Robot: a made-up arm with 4 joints.
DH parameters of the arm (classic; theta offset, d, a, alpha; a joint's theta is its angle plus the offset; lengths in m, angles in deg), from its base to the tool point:
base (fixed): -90 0.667 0.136 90
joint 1: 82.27 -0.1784 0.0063 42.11
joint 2: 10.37 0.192 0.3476 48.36
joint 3: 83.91 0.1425 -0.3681 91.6
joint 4: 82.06 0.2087 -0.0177 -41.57
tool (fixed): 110.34 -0.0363 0 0
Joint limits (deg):
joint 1: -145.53..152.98
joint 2: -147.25..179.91
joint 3: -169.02..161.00
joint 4: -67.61..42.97
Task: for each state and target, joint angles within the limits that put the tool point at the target. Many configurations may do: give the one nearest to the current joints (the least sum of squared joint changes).
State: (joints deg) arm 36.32 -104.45 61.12 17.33
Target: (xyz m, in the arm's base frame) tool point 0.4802 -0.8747 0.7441
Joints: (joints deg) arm 17.02 -98.57 71.20 -30.71
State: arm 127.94 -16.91 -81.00 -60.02
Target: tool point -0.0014 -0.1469 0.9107
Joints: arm 111.75 -15.47 -114.03 -67.20
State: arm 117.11 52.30 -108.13 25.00
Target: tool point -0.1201 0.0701 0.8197
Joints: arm 152.98 28.37 -136.36 11.58
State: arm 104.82 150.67 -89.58 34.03
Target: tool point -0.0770 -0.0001 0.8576
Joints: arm 120.74 120.17 -125.36 22.03
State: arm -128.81 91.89 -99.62 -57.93
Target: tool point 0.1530 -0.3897 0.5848
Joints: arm -82.60 65.48 -71.75 -59.16
